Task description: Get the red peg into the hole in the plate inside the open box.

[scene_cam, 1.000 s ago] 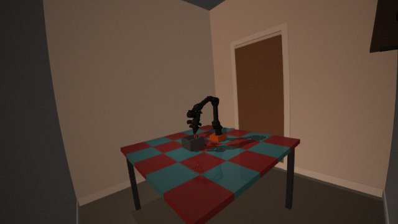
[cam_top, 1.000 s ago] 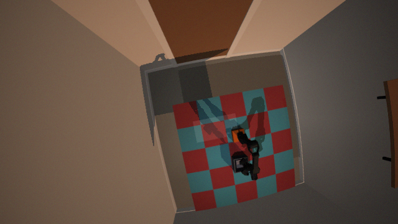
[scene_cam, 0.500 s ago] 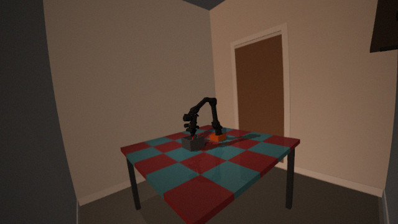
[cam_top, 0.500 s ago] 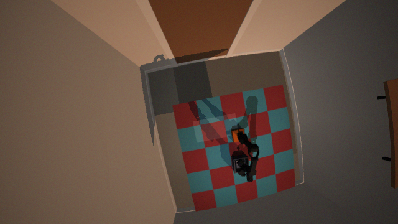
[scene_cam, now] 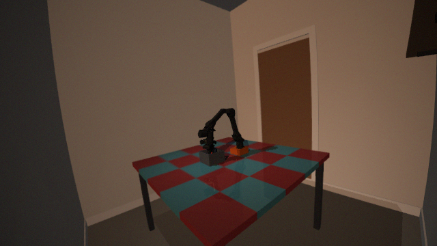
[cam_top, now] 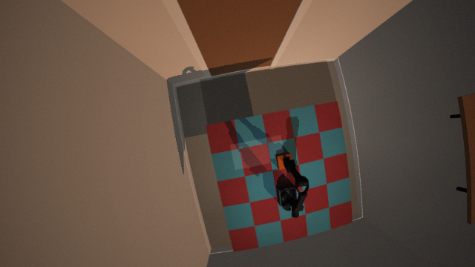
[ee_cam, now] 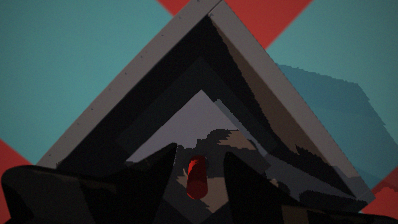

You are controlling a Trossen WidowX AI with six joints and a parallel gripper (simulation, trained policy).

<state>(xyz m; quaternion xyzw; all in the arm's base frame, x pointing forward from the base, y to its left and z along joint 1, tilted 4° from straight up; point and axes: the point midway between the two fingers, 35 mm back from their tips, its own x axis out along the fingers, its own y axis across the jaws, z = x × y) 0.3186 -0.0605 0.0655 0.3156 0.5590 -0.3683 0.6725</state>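
The red peg lies 20 mm below my gripper tip, 10 mm to the left of it and 10 mm behind it. From my gripper tip the other things lie so: dark grey box: 40 mm below, 10 mm to the left, 10 mm behind.
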